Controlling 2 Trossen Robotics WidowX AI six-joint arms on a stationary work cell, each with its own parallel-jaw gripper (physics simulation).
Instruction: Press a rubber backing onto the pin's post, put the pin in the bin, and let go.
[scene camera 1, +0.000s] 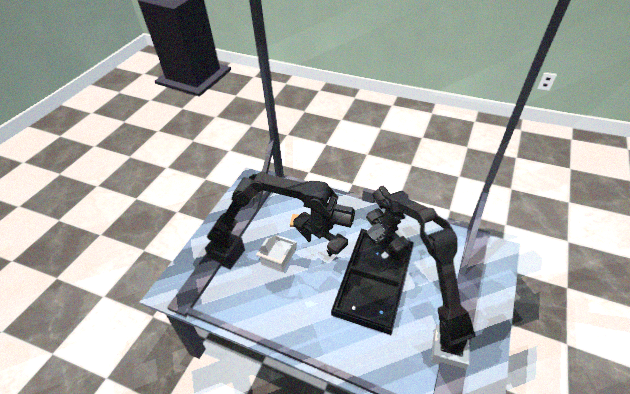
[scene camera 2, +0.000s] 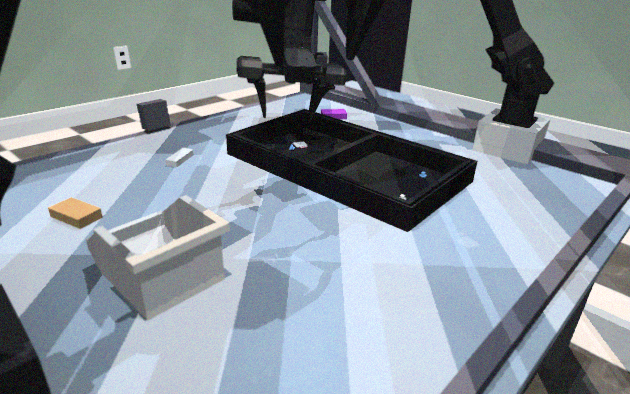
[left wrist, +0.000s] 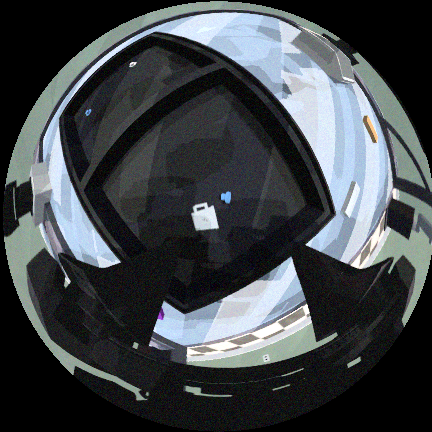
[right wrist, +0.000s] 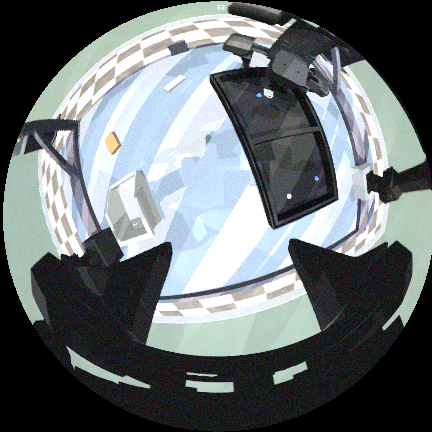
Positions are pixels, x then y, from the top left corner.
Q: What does my left gripper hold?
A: Nothing.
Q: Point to my right gripper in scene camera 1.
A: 320, 248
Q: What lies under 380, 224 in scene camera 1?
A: My left gripper.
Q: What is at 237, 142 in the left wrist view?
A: A black two-compartment tray.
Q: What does my right gripper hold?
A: Nothing.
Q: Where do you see my left gripper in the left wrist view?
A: At 238, 247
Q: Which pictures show my right gripper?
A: Scene camera 1, scene camera 2 and the right wrist view only.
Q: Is my left gripper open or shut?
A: Open.
